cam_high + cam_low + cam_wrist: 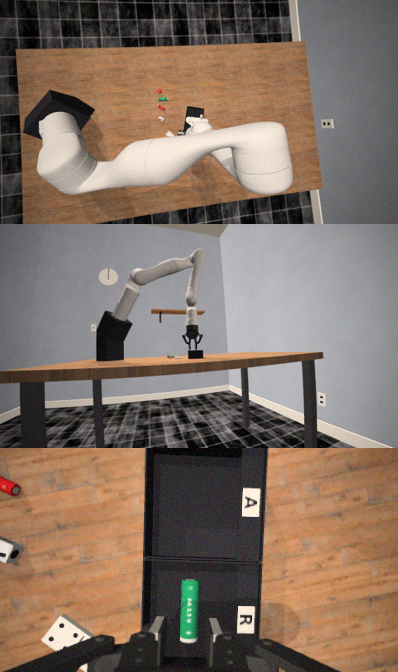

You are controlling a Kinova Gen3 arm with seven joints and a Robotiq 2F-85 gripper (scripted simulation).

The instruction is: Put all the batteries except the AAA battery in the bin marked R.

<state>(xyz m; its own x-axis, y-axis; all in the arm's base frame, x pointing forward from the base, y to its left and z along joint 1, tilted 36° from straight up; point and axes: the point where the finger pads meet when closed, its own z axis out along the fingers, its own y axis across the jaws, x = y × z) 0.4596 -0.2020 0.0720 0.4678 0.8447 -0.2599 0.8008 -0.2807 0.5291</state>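
The black bin lies 10 mm ahead of my hand and 40 mm below it. Round my hand: tiny white thing 100 mm behind, 120 mm to the left, 60 mm below; then red battery 80 mm behind, 170 mm to the left, 60 mm below; then flat white item 90 mm behind, 20 mm to the left, 60 mm below.
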